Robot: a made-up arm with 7 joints. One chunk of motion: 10 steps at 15 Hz.
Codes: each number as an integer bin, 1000 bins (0 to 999) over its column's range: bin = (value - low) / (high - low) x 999, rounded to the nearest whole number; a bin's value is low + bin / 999 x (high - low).
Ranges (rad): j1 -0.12..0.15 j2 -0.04..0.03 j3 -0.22..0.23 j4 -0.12..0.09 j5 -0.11..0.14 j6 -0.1..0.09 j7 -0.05..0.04
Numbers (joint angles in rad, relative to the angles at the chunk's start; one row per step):
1: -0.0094 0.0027 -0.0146 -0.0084 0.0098 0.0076 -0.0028
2: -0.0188 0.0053 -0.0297 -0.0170 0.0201 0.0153 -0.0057
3: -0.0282 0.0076 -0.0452 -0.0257 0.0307 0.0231 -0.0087
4: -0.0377 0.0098 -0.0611 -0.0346 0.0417 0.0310 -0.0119
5: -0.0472 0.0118 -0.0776 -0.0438 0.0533 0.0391 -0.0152
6: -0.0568 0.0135 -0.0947 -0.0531 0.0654 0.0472 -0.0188
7: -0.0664 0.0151 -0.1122 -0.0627 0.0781 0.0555 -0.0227
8: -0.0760 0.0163 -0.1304 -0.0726 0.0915 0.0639 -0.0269
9: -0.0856 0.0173 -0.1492 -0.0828 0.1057 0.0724 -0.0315
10: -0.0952 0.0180 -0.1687 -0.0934 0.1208 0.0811 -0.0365
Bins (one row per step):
1: 409 609 456 531 479 566 524
2: 374 646 422 490 520 606 492
3: 340 679 388 449 562 647 458
4: 305 711 353 406 606 689 423
5: 269 739 316 362 653 731 386
6: 234 764 278 318 701 774 346
7: 198 786 239 273 752 818 303
8: 163 803 199 225 805 862 256
9: 127 818 157 177 862 906 205
10: 92 828 114 127 922 952 150

